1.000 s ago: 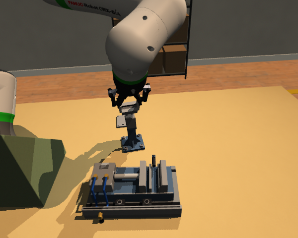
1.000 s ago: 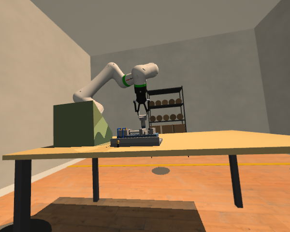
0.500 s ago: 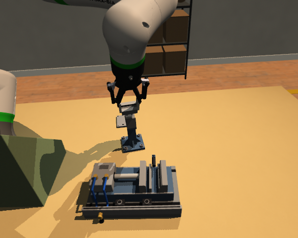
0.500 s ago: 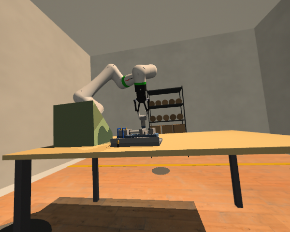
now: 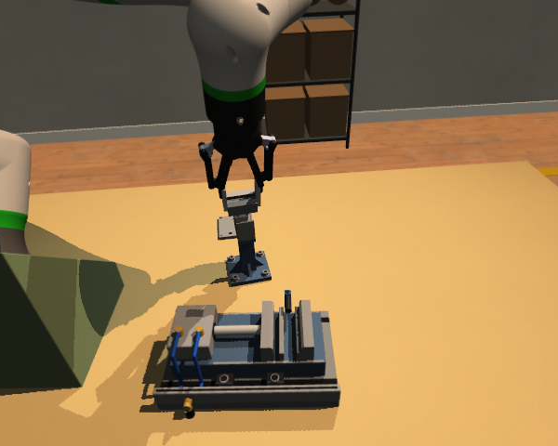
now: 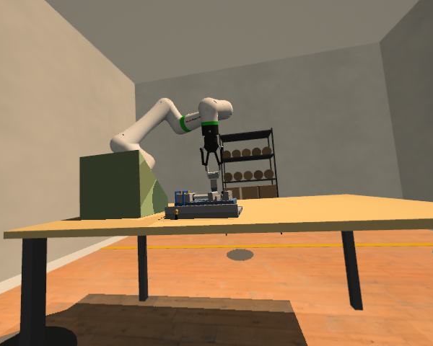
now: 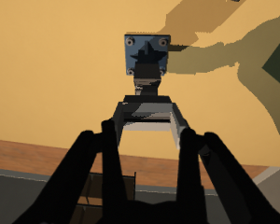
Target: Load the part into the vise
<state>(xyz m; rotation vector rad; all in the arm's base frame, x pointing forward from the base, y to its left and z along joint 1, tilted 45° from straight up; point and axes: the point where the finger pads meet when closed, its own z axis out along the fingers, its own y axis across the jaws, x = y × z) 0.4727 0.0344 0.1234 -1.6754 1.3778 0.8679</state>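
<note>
The part is 1 cm to the left of my hand and 2 cm below it. Round my hand: cylinder rod: 1 cm behind, 23 cm to the right, 13 cm below; V-block post: 15 cm below; work stop: 8 cm ahead, 19 cm to the right, 12 cm below.
</note>
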